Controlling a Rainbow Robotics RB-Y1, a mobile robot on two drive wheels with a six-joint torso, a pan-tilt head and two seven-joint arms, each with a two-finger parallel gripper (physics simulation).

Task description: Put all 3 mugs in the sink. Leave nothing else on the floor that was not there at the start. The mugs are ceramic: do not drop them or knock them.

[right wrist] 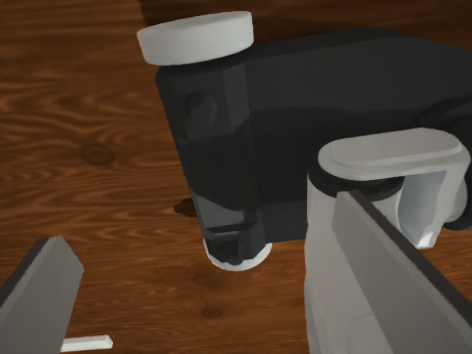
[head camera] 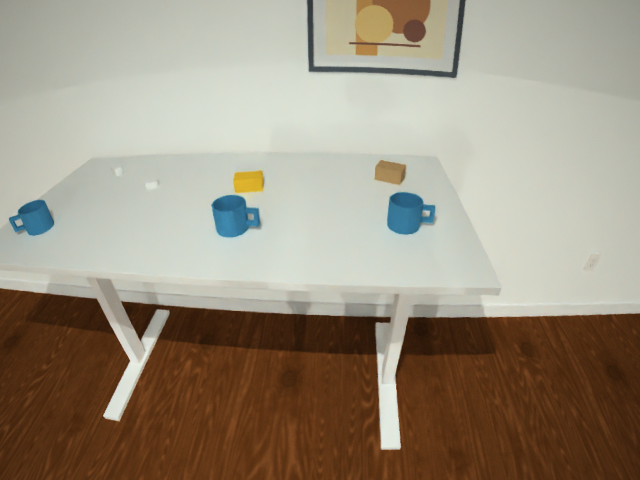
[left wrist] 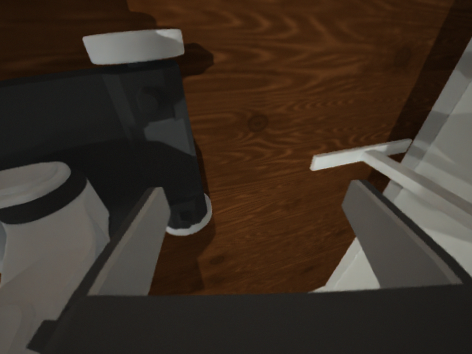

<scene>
The pictures show: the left gripper, the right gripper and a white table.
</scene>
